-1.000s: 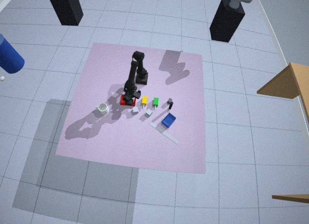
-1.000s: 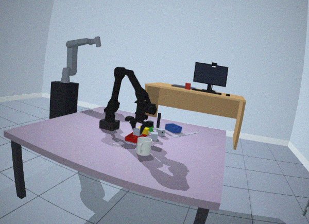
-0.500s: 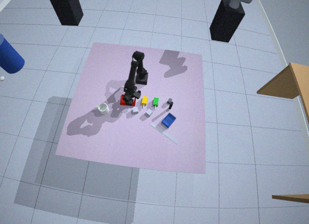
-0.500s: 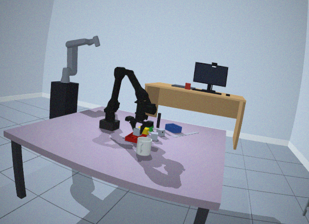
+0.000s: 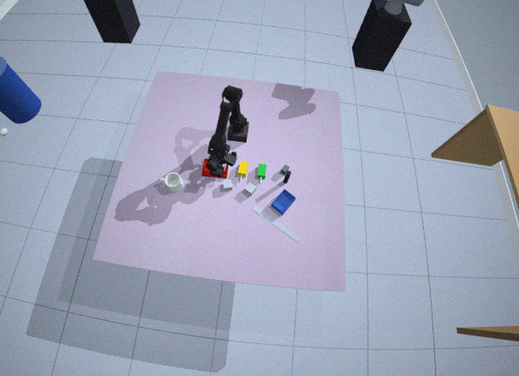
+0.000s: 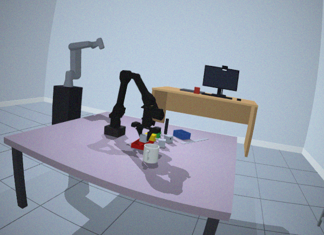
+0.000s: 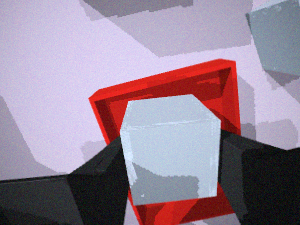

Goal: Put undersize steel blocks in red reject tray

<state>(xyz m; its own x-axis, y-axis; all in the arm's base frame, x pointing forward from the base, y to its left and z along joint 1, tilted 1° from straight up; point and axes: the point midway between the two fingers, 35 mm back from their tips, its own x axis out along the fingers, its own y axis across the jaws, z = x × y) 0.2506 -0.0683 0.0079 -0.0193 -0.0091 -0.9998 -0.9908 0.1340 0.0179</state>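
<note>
My gripper tip is now 10 mm below the steel block. Also, from my gripper tip: red reject tray (10 mm ahead, 30 mm to the right, 20 mm below); then yellow gauge (30 mm ahead, 120 mm to the left, 10 mm below); then green GO gauge (30 mm ahead, 230 mm to the left, 10 mm below).
</note>
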